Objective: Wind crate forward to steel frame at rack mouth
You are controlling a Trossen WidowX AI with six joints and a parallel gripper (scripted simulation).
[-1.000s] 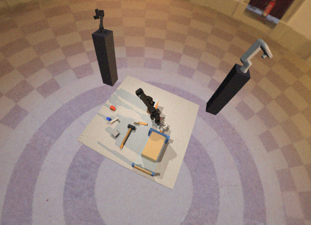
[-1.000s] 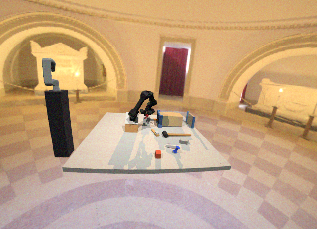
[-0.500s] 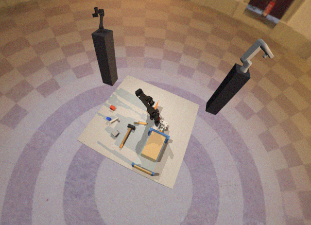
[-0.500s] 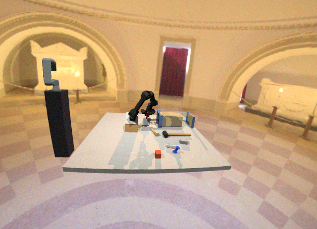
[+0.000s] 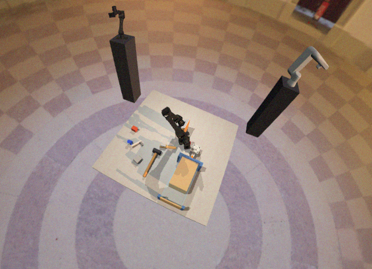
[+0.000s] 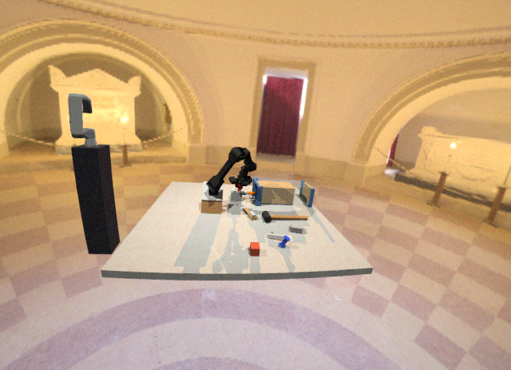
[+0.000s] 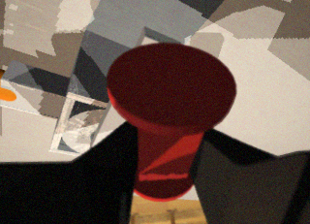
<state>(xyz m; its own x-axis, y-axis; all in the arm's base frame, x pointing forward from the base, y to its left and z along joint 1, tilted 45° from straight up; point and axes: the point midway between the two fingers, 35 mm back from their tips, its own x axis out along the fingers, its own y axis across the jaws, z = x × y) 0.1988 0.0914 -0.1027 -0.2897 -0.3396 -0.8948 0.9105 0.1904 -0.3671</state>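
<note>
Now: the winch 100 mm below my gripper tip, 80 mm to the left of it and 10 mm behind it. From my gripper tip the other things lie so: red knob: 20 mm to the right, 10 mm ahead; red-knobbed handle: 30 mm below, 20 mm to the left, 10 mm ahead; frame: 170 mm ahead, 70 mm to the left, 30 mm below.
</note>
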